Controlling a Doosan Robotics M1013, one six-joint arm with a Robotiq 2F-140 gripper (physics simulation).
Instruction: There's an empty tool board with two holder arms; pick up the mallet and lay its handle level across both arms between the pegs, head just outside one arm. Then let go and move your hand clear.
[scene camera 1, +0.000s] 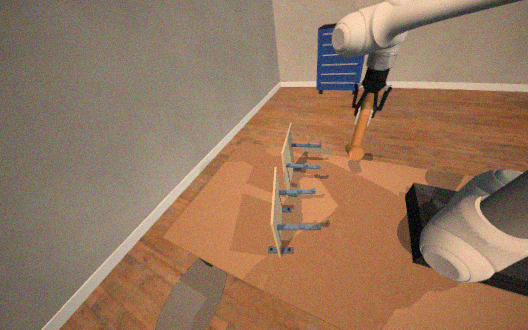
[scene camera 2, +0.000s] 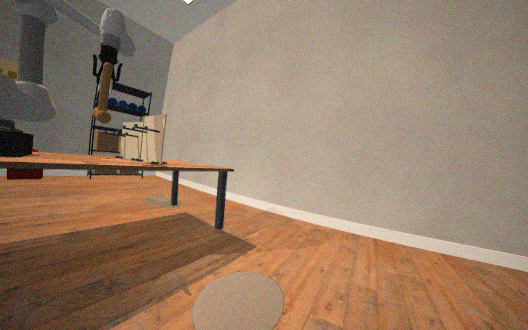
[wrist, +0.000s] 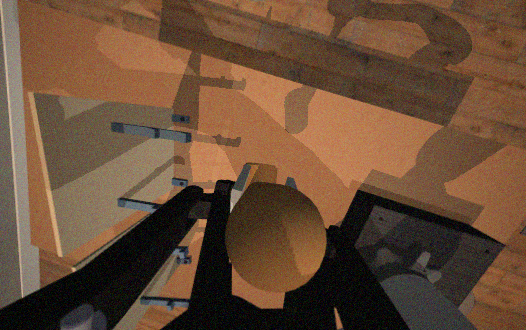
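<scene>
An orange-brown mallet (scene camera 1: 361, 131) (scene camera 2: 104, 92) (wrist: 276, 237) hangs steeply, head low and handle end up. My gripper (scene camera 1: 364, 115) (scene camera 2: 105, 80) is shut on its handle, above the table and right of the boards in scene camera 1. In the wrist view the handle end faces the camera and hides most of the mallet. Two pale upright tool boards stand on the table: a nearer one (scene camera 1: 276, 215) (scene camera 2: 157, 137) and a farther one (scene camera 1: 287, 157). Each has two blue pegged arms; the nearer board's are one arm (scene camera 1: 299, 227) and another (scene camera 1: 297, 192). No mallet lies on them.
The wooden table (scene camera 1: 210, 210) (scene camera 2: 200, 167) bears the boards and the robot's black base (scene camera 1: 411, 225) (scene camera 2: 15, 144). A grey wall (scene camera 1: 125, 100) runs behind the boards. A blue drawer cabinet (scene camera 1: 340, 70) and a black shelf rack (scene camera 2: 150, 97) stand farther off.
</scene>
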